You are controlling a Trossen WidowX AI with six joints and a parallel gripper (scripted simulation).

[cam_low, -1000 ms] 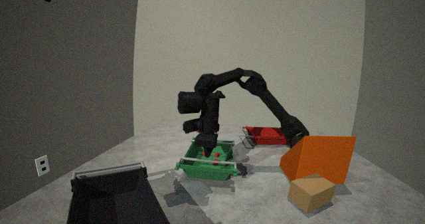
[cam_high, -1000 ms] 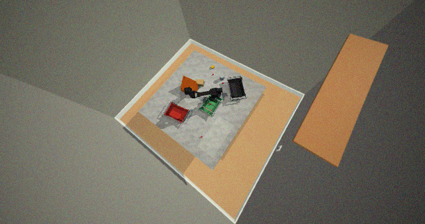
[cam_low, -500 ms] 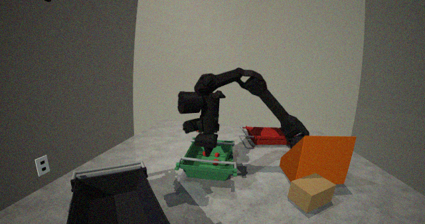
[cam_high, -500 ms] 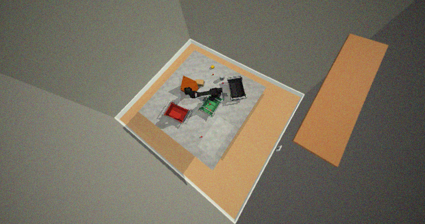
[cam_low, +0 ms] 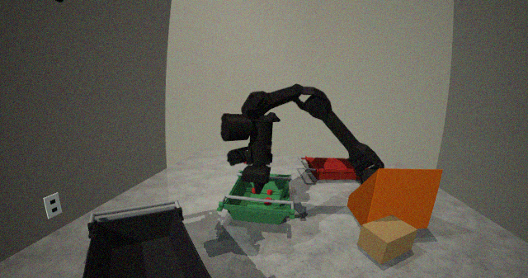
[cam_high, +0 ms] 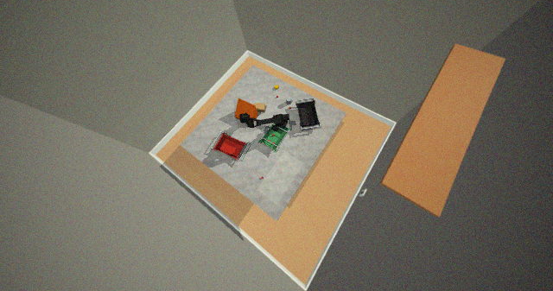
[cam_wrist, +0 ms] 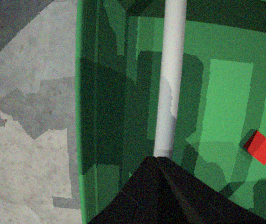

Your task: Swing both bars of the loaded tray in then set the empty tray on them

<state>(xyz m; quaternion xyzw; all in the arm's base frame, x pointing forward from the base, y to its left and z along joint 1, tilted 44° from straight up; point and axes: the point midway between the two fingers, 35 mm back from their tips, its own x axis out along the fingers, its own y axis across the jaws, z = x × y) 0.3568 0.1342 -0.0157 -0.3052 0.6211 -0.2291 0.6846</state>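
My gripper tip is now 31 cm past the red tray, 46 cm to the left of it and 4 cm above it. Also, from my gripper tip: tan box (35 cm behind, 8 cm to the left, 5 cm below); then red cube (16 cm ahead, 51 cm to the right, 8 cm below); then yellow piece (36 cm behind, 42 cm to the left, 8 cm below).
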